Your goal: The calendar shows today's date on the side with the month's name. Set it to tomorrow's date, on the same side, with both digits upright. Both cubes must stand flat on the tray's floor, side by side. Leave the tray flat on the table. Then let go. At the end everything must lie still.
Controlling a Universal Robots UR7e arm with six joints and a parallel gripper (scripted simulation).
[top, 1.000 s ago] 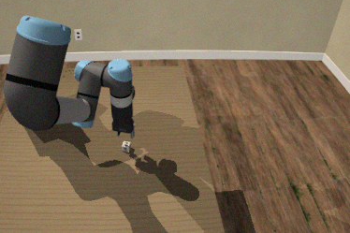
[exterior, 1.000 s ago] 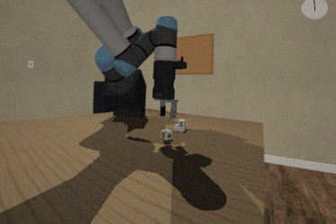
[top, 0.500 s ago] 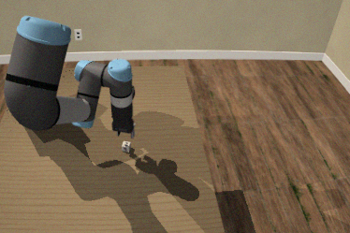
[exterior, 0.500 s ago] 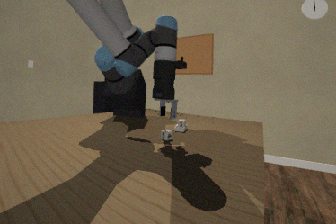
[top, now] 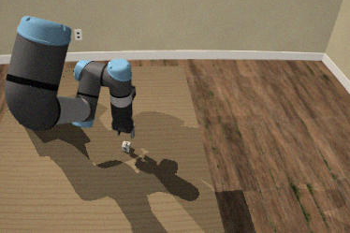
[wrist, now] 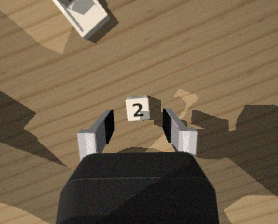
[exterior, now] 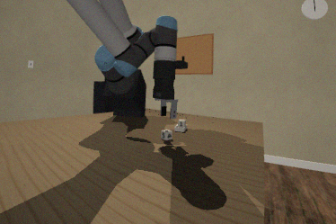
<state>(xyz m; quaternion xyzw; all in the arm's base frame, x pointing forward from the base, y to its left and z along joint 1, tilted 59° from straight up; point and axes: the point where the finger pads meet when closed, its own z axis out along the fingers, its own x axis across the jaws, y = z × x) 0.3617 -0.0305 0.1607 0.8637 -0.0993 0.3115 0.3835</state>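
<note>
Now: hand 8 cm above the white digit cube. From my hand the other things lie so: white tray (1 cm behind, 15 cm to the left, 9 cm below).
</note>
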